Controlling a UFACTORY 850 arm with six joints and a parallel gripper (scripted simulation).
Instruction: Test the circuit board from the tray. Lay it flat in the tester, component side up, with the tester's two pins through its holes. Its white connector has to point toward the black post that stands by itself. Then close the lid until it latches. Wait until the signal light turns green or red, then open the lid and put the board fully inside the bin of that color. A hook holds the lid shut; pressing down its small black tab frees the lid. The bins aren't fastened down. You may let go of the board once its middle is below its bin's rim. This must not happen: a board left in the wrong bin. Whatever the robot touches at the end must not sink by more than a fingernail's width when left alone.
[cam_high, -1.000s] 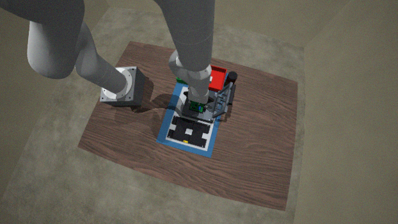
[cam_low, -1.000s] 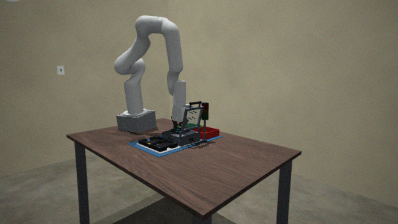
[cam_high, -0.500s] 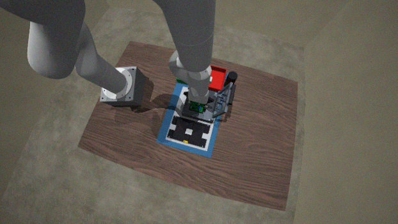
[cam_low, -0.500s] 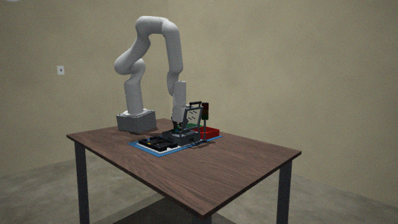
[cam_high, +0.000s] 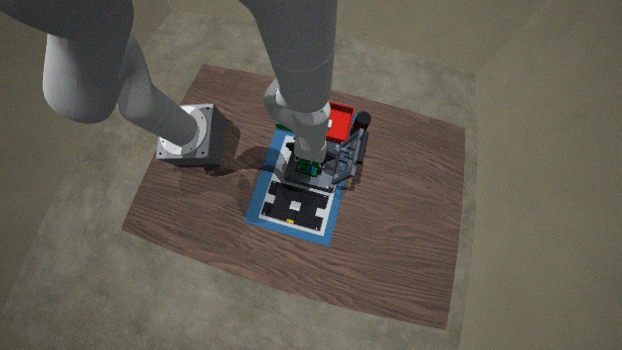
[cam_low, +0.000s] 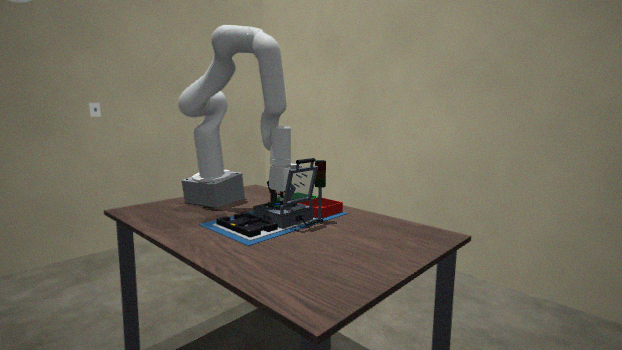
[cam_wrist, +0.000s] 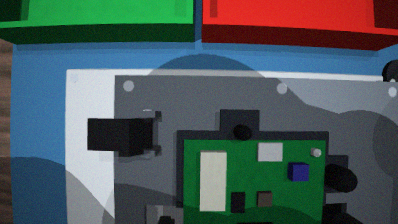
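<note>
The green circuit board lies right at my hand. The rest, counted from my hand: red bin: 5 cm ahead, 20 cm to the left, 6 cm below; then tester lid: 12 cm ahead, 10 cm above; then green bin: 10 cm behind, 20 cm to the left, 6 cm below.
</note>
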